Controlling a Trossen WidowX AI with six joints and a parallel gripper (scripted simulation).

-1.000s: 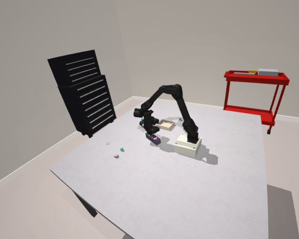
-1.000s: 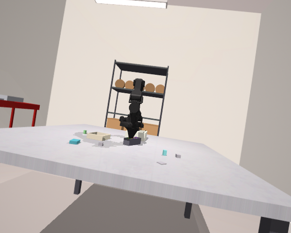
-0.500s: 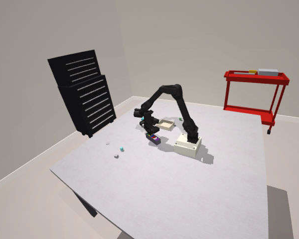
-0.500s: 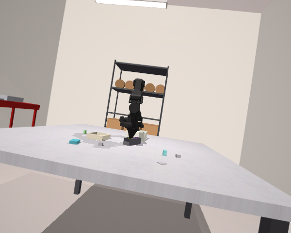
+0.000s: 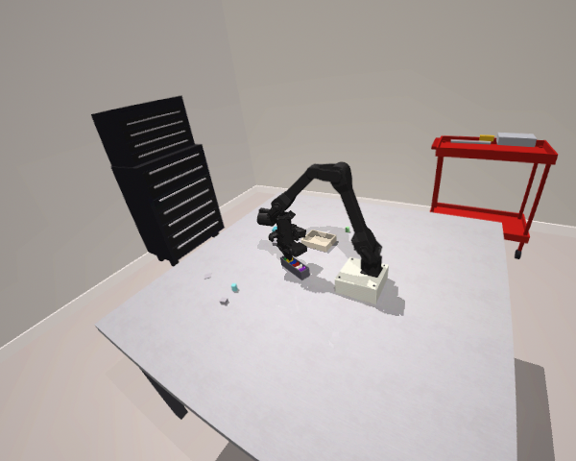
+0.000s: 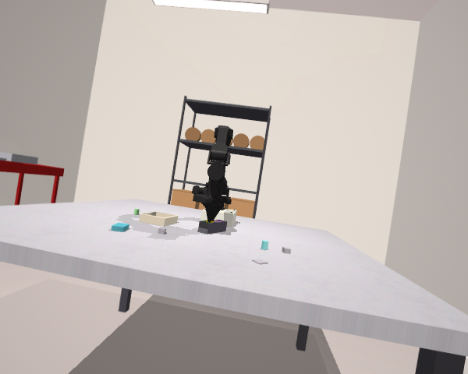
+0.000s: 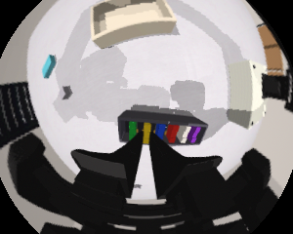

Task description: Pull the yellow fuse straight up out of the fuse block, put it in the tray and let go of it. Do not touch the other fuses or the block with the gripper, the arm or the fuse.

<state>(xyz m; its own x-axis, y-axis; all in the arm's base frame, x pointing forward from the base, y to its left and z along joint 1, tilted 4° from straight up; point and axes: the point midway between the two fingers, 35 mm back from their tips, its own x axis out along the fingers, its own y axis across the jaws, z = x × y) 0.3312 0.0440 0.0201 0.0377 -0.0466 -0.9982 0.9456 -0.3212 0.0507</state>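
My gripper tip is 210 mm to the left of the beige tray, 40 mm above it and 20 mm past it. The rest, counted from my gripper tip: yellow fuse 10 mm below.
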